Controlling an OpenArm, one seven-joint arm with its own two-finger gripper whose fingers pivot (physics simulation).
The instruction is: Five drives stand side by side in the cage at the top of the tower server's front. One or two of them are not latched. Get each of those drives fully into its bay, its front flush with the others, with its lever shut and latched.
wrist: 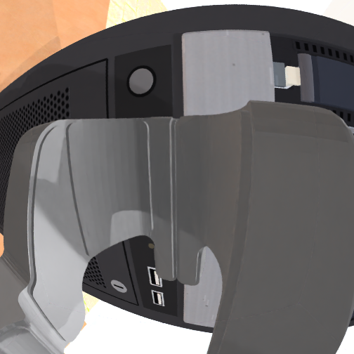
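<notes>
The black tower server (145, 37) fills most of the wrist view, turned sideways. At the upper right, part of one dark blue drive (332, 80) shows in the cage. A grey end piece is on its near end, and a cream tab (293, 76) and a blue-grey catch lie beside it. The rest of this drive and its lever run out of view at the right. The other drives are hidden behind the right finger or out of view. My gripper (186, 202) is shut with nothing between the fingers. It is in front of the server, over the light grey strip beside the cage and the port panel.
The light grey strip (227, 72) runs beside the cage. The round button (141, 81), two USB ports (155, 276) (158, 298), a slotted lock (119, 286) and the perforated panel (37, 112) are left of it. An orange-brown surface (50, 30) shows at the upper left.
</notes>
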